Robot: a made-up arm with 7 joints. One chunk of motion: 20 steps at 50 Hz.
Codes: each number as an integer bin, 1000 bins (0 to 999) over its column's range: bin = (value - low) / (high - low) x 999, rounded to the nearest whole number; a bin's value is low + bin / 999 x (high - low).
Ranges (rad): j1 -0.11..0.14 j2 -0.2..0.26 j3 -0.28..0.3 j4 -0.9..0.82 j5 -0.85..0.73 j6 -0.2..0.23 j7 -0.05..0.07
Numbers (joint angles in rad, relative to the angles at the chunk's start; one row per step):
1: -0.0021 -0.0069 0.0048 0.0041 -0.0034 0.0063 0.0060
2: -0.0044 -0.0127 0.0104 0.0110 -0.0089 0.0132 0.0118
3: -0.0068 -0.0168 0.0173 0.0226 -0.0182 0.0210 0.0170
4: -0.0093 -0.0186 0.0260 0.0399 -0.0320 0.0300 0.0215
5: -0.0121 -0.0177 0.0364 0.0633 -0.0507 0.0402 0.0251
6: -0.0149 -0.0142 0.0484 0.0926 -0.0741 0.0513 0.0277
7: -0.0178 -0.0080 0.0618 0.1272 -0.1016 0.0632 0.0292
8: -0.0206 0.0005 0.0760 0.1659 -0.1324 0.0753 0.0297
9: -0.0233 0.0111 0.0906 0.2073 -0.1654 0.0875 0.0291
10: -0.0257 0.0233 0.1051 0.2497 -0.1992 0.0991 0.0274
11: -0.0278 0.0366 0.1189 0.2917 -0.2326 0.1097 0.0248
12: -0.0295 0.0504 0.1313 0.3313 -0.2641 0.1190 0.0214
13: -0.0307 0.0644 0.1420 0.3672 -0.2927 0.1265 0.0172
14: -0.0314 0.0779 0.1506 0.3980 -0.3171 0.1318 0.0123
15: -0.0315 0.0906 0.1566 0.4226 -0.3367 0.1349 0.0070
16: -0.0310 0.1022 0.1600 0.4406 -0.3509 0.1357 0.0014
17: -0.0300 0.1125 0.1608 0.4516 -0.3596 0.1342 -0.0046
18: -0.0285 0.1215 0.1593 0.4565 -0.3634 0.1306 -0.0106
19: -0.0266 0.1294 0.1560 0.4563 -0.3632 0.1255 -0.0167
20: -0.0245 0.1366 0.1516 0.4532 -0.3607 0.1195 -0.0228
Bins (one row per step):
1: 431 419 491 525 535 479 466
2: 422 407 500 529 532 495 514
3: 412 398 512 536 526 513 558
4: 402 394 527 546 517 534 595
5: 391 396 545 559 505 558 625
6: 380 404 566 577 491 584 647
7: 368 417 589 597 473 611 659
8: 357 435 613 619 454 640 664
9: 346 458 638 643 433 668 659
10: 337 485 663 668 411 695 644
11: 328 514 687 692 390 720 623
12: 322 544 708 715 370 741 594
13: 317 574 727 736 352 759 559
14: 314 604 742 754 337 771 519
15: 314 631 752 768 325 778 475
16: 316 656 758 779 316 780 428
17: 320 679 759 785 310 776 378
18: 326 698 757 788 308 768 328
19: 333 715 751 788 308 756 277
20: 342 731 743 786 309 742 226

